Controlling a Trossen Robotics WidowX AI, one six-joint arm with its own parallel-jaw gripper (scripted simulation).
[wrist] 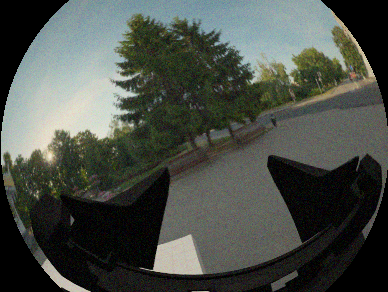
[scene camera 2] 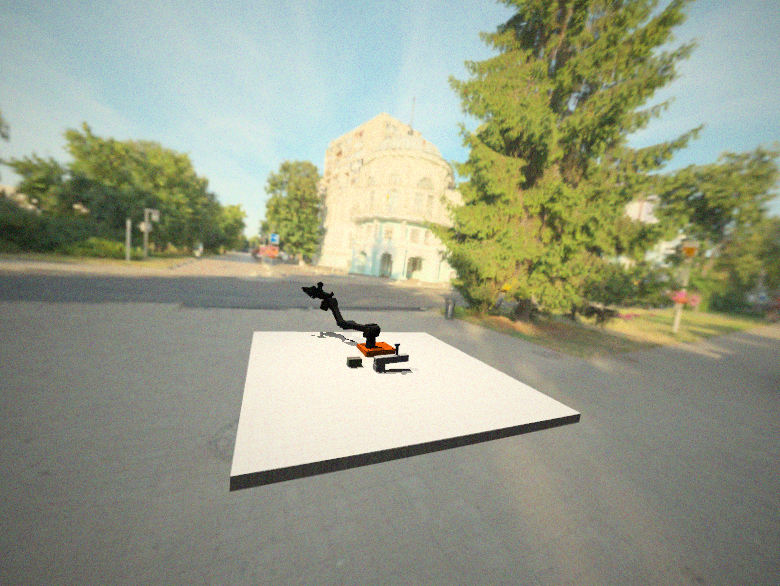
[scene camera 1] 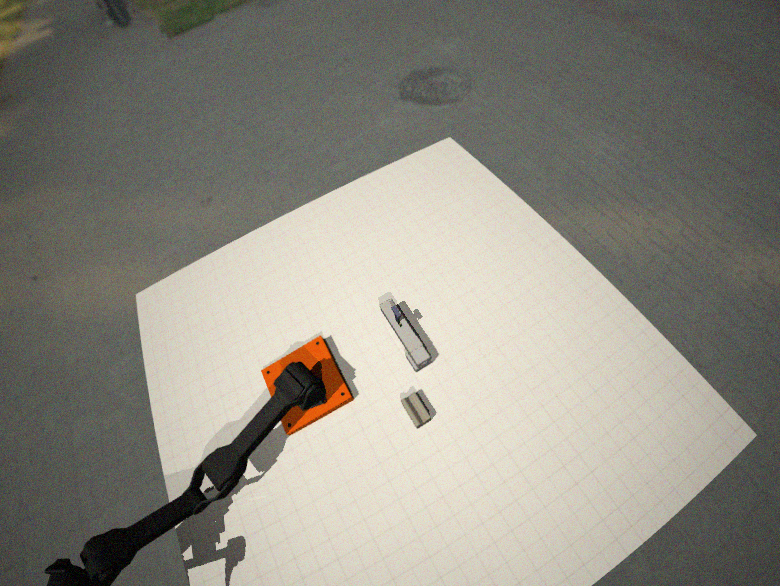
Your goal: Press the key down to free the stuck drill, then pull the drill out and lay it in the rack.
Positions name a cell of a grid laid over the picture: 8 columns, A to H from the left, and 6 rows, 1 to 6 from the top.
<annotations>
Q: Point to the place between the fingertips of my gripper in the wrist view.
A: At E4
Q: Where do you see a long grey block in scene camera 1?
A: E4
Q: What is my gripper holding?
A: Nothing.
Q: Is my gripper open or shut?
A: Open.
</annotations>
